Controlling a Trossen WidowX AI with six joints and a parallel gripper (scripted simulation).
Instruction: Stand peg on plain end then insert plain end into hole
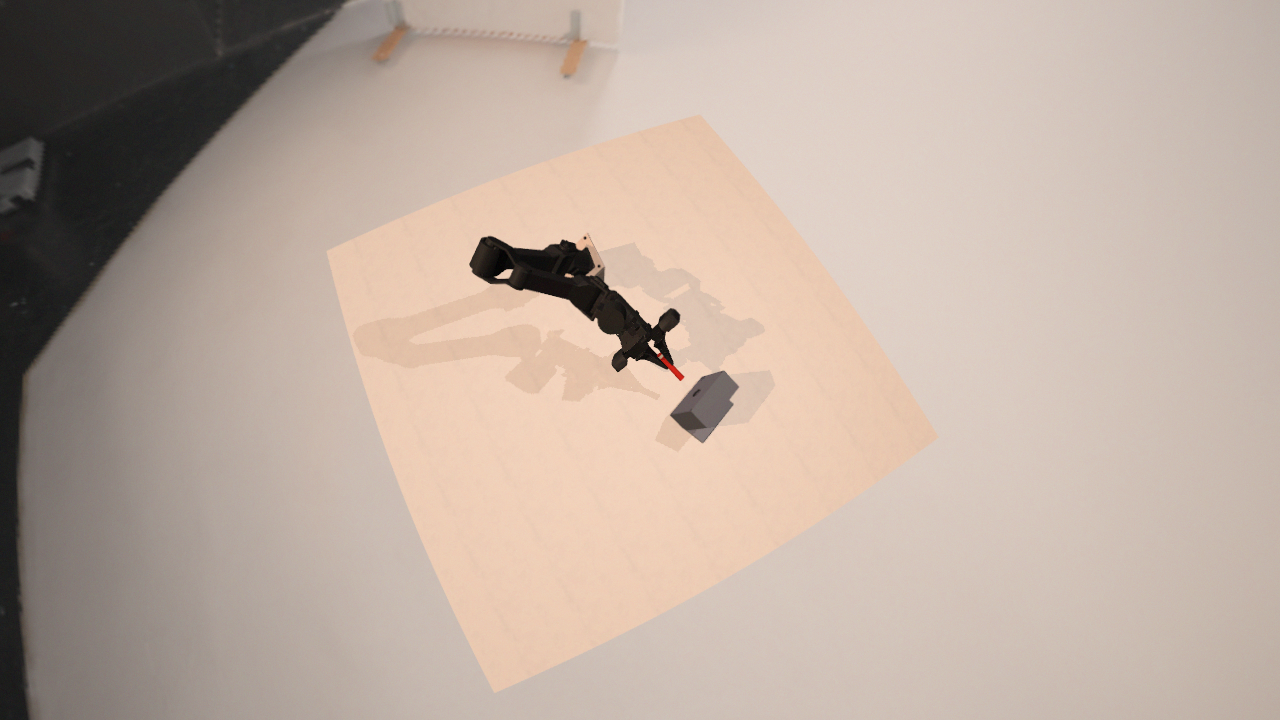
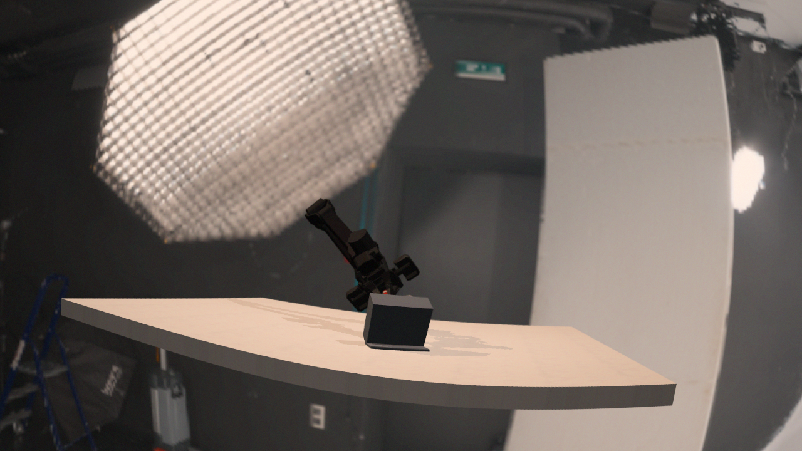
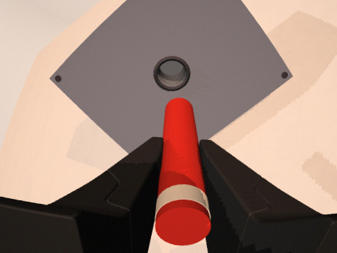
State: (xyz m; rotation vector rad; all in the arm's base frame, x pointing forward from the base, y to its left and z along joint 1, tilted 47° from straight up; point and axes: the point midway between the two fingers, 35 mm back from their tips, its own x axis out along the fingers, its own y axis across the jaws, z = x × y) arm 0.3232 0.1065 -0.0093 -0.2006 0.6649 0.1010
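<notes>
Right now my gripper tip is 9 cm short of the dark grey sloped panel, 6 cm to the right of it and 4 cm above it. From my gripper tip the other things lie so: red peg 1 cm behind, 1 cm to the right, 1 cm above.
</notes>
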